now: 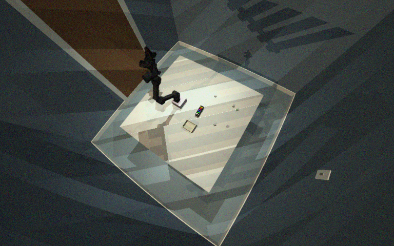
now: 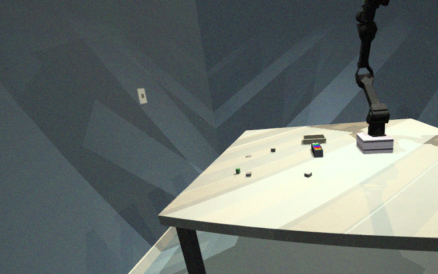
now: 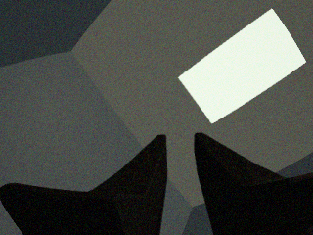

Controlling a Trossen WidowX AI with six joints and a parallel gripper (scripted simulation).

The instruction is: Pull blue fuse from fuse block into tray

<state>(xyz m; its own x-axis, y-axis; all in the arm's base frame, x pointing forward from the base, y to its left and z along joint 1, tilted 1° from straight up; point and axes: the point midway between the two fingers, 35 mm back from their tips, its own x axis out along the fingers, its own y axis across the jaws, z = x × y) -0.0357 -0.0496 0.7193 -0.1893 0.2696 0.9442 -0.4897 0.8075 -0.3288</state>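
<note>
My gripper tip is 80 cm above the blue fuse, 34 cm short of it and 3 cm to the right of it. The rest, counted from my gripper tip: tray (82 cm below, 32 cm ahead, 17 cm to the right).
</note>
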